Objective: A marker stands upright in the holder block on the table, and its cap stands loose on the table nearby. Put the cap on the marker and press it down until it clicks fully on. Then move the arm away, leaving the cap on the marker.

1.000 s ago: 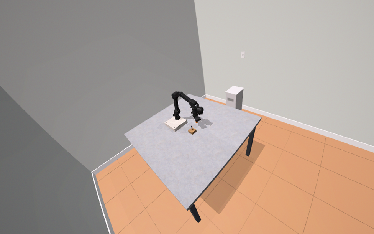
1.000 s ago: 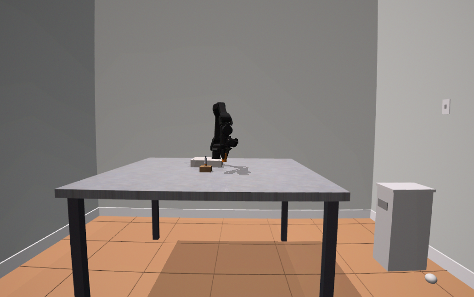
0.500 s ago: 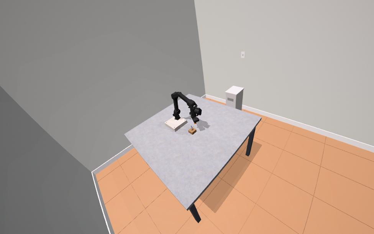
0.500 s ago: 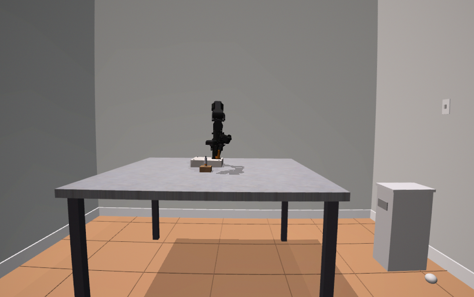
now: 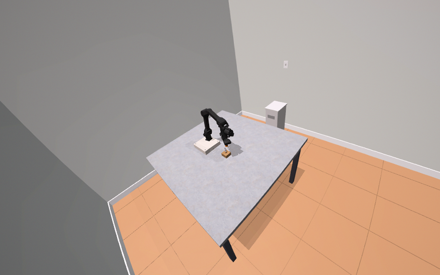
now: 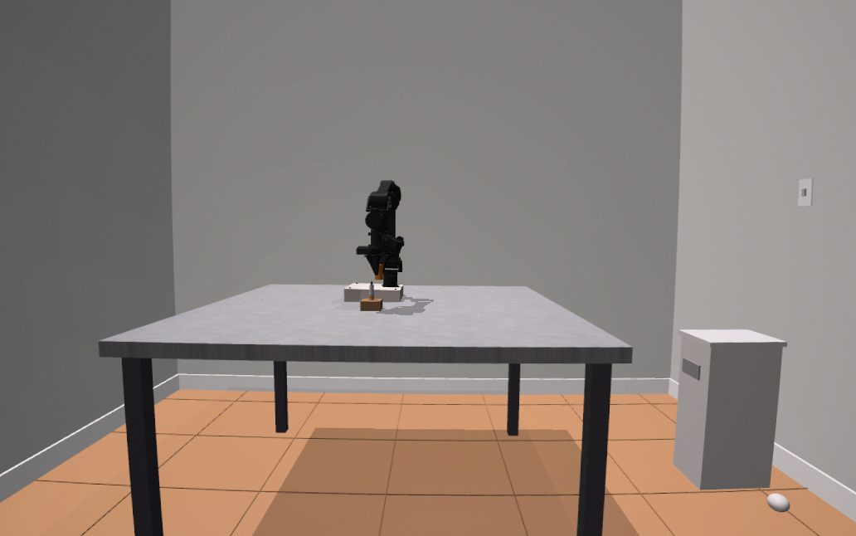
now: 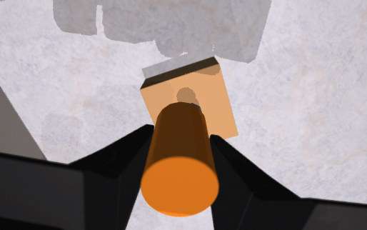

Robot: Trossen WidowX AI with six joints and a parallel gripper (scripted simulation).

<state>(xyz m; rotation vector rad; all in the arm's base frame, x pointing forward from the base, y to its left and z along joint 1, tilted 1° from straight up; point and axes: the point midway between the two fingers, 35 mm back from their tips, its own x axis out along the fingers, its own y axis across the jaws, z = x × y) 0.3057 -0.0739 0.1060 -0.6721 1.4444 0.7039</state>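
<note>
Right now my gripper tip is 1 cm past the holder block, 3 cm to the left of it and 10 cm above it. From my gripper tip the other things lie so: orange cap (1 cm above).
</note>
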